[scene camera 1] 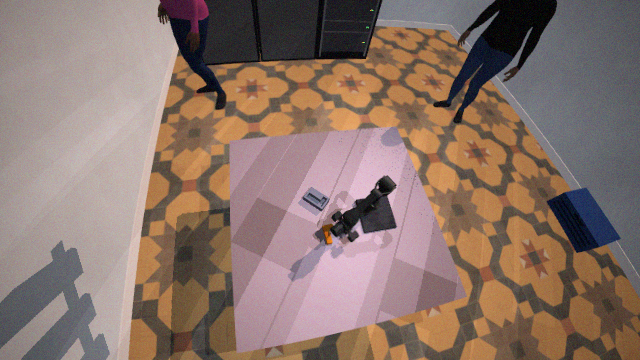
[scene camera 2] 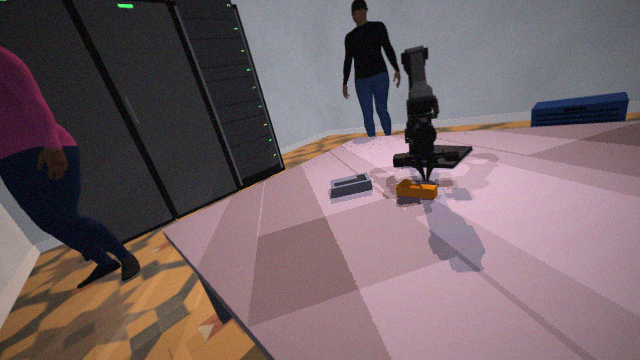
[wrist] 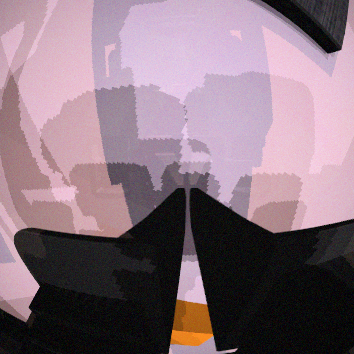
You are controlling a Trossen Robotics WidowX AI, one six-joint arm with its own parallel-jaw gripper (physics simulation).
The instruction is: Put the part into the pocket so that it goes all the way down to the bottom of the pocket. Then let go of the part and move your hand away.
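Places are measured from the arm's base along level axes (x left, y ahead, z down), in millimetres.
Pixels of known places: gripper, fingertip midpoint: (scene camera 2: 426,180) (wrist: 186,195).
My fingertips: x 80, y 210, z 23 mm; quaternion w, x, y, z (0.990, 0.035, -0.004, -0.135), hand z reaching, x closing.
Observation:
Behind a point stands the place of what it marks.
The orange part (scene camera 1: 328,235) {x 87, y 313, z -7 mm} (scene camera 2: 419,191) {x 90, y 332, z 3 mm} (wrist: 192,318) {x 114, y 304, z 7 mm}, a small bar with a stub at one end, lies on the pink table top. The grey block with the pocket (scene camera 1: 310,203) {x -142, y 338, z 7 mm} (scene camera 2: 351,190) {x -136, y 331, z 10 mm} stands apart from it, to its left in the scene camera 2 view; the pocket's slot is open at the top, and no part shows in it. My gripper (scene camera 1: 340,229) {x 80, y 210, z 23 mm} (scene camera 2: 426,180) {x 80, y 210, z 23 mm} (wrist: 186,195) {x 80, y 210, z 23 mm} points down beside the part, on the arm base's side. Its fingertips nearly meet, with nothing between them. In the wrist view the part shows past the gap between the fingers, near the bottom edge.
The arm's dark base plate (scene camera 1: 382,225) {x 142, y -30, z 9 mm} (scene camera 2: 457,157) (wrist: 327,30) {x 130, y 92, z 9 mm} is close behind the gripper. The pink table top (scene camera 1: 280,310) {x 367, y 695, z 24 mm} (scene camera 2: 500,310) {x 277, y 663, z 24 mm} carries broad shadows. Dark cabinets (scene camera 1: 287,32) (scene camera 2: 135,100), two people and a blue box (scene camera 1: 587,220) (scene camera 2: 580,110) are beyond the table.

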